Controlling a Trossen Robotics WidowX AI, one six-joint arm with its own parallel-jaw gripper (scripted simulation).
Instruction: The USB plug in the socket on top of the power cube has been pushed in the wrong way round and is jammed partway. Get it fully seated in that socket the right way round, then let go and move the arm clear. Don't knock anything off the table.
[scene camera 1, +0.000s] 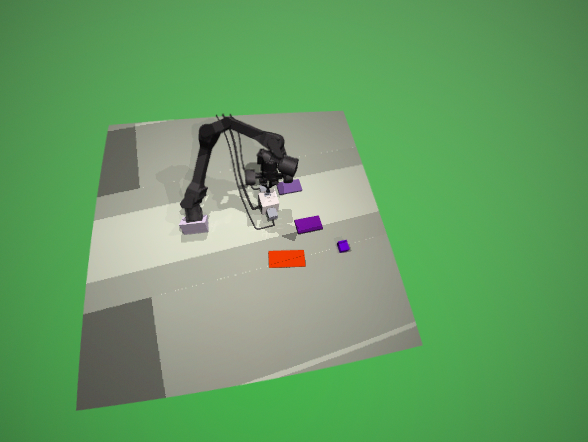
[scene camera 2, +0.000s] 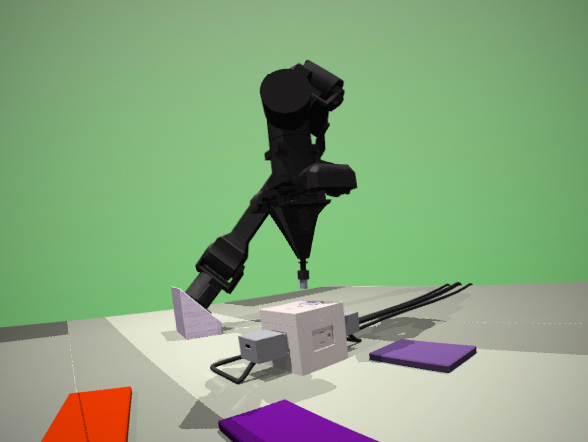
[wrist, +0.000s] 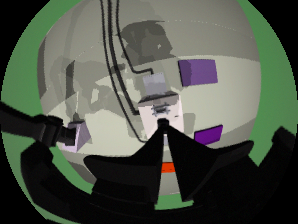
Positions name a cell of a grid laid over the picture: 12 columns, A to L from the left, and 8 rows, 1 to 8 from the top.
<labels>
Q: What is my gripper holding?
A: A USB plug.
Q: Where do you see my gripper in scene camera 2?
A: G5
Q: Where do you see my gripper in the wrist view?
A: G5
</labels>
